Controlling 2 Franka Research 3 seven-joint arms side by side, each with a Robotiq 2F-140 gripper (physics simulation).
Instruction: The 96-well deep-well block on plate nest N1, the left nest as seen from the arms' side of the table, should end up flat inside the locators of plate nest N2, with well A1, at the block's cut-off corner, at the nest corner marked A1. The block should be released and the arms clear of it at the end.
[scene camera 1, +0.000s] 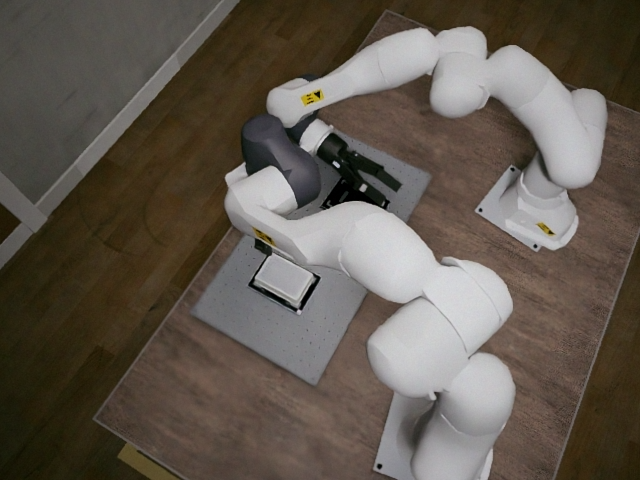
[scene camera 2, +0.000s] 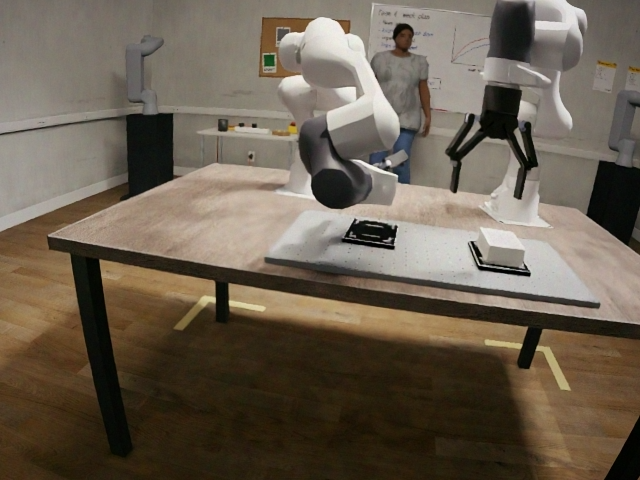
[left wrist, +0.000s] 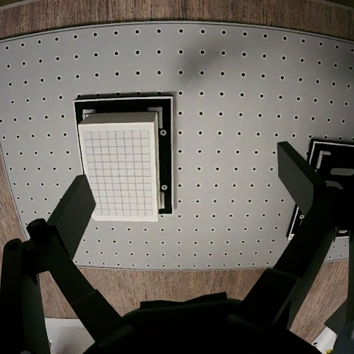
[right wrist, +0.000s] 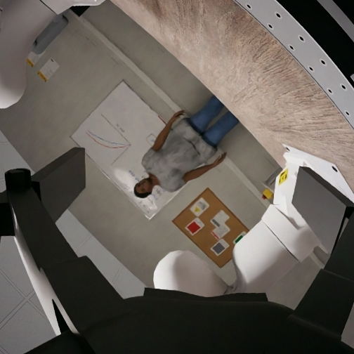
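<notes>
The white deep-well block (scene camera 1: 284, 279) (scene camera 2: 501, 246) (left wrist: 120, 172) sits on the black nest N1 (scene camera 1: 308, 298) (scene camera 2: 474, 256) (left wrist: 167, 162); its cut-off corner cannot be made out. Nest N2 (scene camera 1: 336, 193) (scene camera 2: 369, 242) (left wrist: 332, 161) is empty, partly hidden in scene camera 1 and the left wrist view. My left gripper (scene camera 2: 488, 180) (left wrist: 182, 174) is open and empty, pointing down well above the block; in scene camera 1 my forearm hides most of it. My right gripper (scene camera 1: 386, 189) (right wrist: 191, 176) is open and empty, held sideways above the N2 side; my wrist mostly hides it in scene camera 2.
Both nests stand on a grey perforated plate (scene camera 1: 315, 356) (scene camera 2: 423, 273) (left wrist: 225, 125) on the wooden table (scene camera 1: 232, 413) (scene camera 2: 180, 217). The left forearm (scene camera 1: 382, 248) crosses above the plate, close to the right gripper in scene camera 1. A person (scene camera 2: 403, 77) (right wrist: 175, 157) stands behind the table.
</notes>
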